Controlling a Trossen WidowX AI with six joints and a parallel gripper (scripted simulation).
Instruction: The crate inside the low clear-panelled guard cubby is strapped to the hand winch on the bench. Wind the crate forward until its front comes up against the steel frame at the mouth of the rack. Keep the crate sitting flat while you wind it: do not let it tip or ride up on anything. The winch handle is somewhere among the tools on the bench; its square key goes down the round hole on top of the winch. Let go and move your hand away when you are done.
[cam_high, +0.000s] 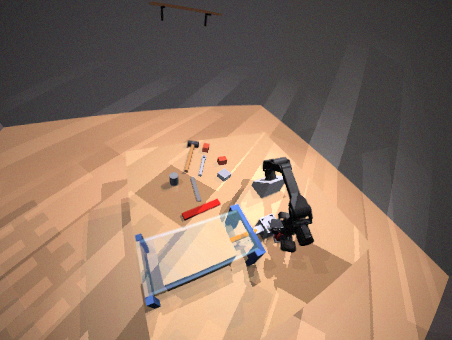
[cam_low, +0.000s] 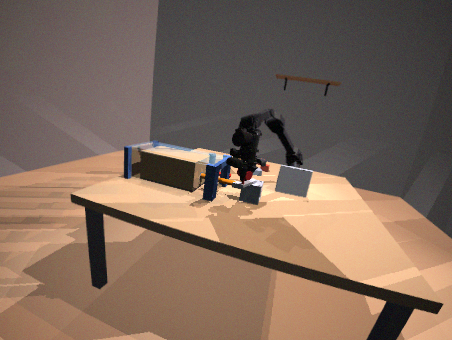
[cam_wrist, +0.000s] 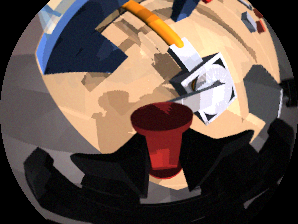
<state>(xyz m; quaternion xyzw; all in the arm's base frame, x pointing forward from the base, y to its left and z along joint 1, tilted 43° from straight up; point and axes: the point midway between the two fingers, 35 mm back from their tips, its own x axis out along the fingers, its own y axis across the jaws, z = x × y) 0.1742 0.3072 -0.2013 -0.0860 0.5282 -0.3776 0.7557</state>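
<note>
Now: the winch handle 1 cm behind my gripper tip, 4 cm to the right of it and 1 cm below it. Also, from my gripper tip: red grip (2 cm above); then blue frame (14 cm ahead, 9 cm to the right, 1 cm below); then grey winch (4 cm behind, 11 cm to the right, 8 cm below).
</note>
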